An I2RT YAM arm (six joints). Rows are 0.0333 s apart.
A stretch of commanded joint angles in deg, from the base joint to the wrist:
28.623 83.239 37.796 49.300 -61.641 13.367
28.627 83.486 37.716 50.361 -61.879 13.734
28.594 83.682 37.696 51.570 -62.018 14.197
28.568 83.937 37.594 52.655 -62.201 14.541
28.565 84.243 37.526 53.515 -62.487 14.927
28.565 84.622 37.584 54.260 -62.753 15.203
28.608 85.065 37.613 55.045 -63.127 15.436
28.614 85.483 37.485 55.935 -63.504 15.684
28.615 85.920 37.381 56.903 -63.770 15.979
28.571 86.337 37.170 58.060 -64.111 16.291
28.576 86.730 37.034 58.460 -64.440 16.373
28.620 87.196 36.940 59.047 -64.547 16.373
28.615 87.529 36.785 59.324 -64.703 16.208
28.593 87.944 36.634 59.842 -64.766 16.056
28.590 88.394 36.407 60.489 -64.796 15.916
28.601 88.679 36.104 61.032 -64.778 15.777
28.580 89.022 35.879 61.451 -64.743 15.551
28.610 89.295 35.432 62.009 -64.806 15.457
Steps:
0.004 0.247 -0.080 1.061 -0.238 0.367
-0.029 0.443 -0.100 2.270 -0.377 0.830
-0.055 0.698 -0.202 3.355 -0.560 1.174
-0.058 1.004 -0.270 4.215 -0.846 1.560
-0.058 1.383 -0.212 4.960 -1.112 1.836
-0.015 1.826 -0.183 5.745 -1.486 2.069
-0.009 2.244 -0.311 6.635 -1.863 2.317
-0.008 2.681 -0.415 7.603 -2.129 2.612
-0.052 3.098 -0.626 8.760 -2.470 2.924
-0.047 3.491 -0.762 9.160 -2.799 3.006
-0.003 3.957 -0.856 9.747 -2.906 3.006
-0.008 4.290 -1.011 10.024 -3.062 2.841
-0.030 4.705 -1.162 10.542 -3.125 2.689
-0.033 5.155 -1.389 11.189 -3.155 2.549
-0.022 5.440 -1.692 11.732 -3.137 2.410
-0.043 5.783 -1.917 12.151 -3.102 2.184
-0.013 6.056 -2.364 12.709 -3.165 2.090

